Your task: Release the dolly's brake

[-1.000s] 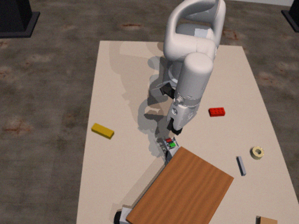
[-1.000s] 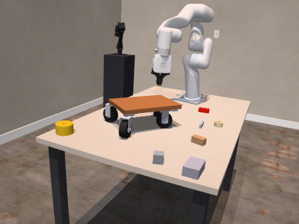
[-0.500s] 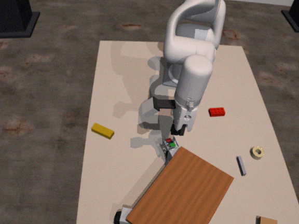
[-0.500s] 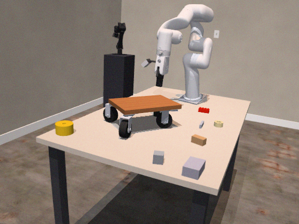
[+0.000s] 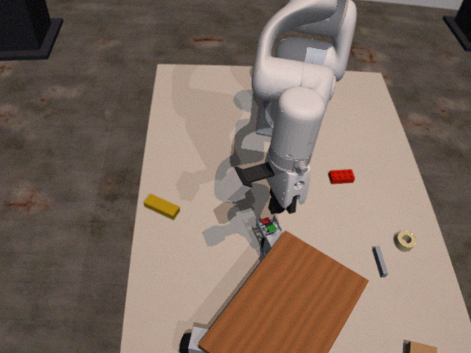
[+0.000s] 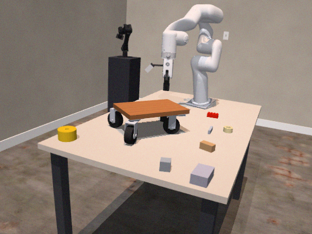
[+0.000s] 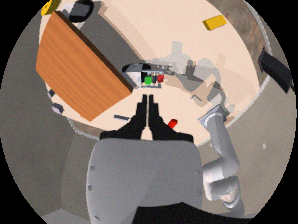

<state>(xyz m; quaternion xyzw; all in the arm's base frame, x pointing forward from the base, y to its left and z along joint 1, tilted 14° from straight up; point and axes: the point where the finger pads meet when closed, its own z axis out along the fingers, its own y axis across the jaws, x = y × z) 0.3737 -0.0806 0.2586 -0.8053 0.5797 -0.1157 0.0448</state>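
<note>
My hand is 100 mm above the caster brake pedal, 10 mm to the left of it and 10 mm past it. Round my hand: yellow block: 250 mm to the right, 170 mm below, 120 mm behind; then red brick: 230 mm to the left, 210 mm behind, 170 mm below; then grey bar: 270 mm to the left, 170 mm below, 50 mm ahead.
</note>
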